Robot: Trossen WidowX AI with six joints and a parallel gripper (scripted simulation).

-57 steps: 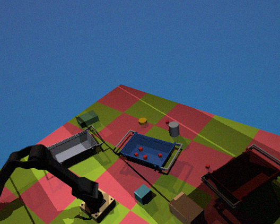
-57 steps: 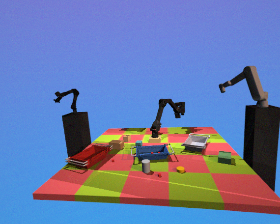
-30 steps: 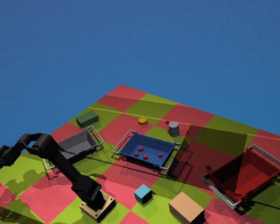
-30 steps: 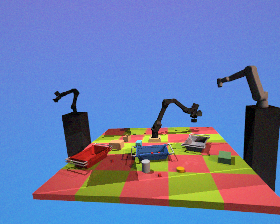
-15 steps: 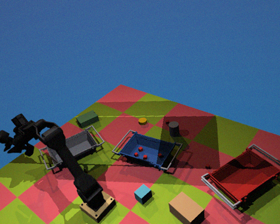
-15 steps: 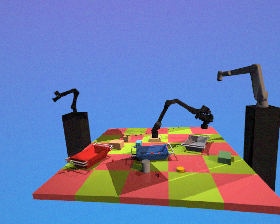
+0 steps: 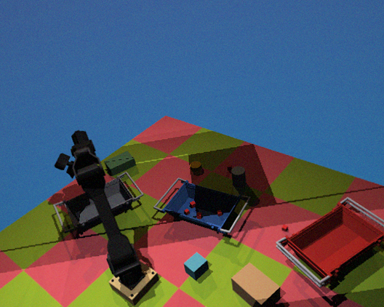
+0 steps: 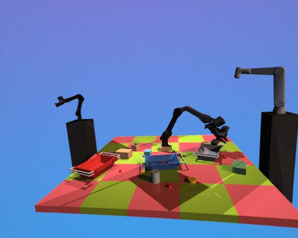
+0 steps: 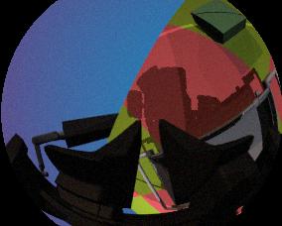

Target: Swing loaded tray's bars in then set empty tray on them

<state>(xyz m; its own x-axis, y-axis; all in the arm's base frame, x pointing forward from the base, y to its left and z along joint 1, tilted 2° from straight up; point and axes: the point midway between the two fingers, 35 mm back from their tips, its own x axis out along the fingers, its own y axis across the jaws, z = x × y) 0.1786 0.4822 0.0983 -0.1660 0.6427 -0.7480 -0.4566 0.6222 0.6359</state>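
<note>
My gripper tip is now 130 mm to the left of the grey tray and 70 mm above it. From my gripper tip the other things lie so: yellow disc 410 mm ahead, 300 mm to the right, 100 mm below; then teal cube 10 mm behind, 640 mm to the right, 90 mm below; then green box 240 mm ahead, 20 mm to the left, 90 mm below.
</note>
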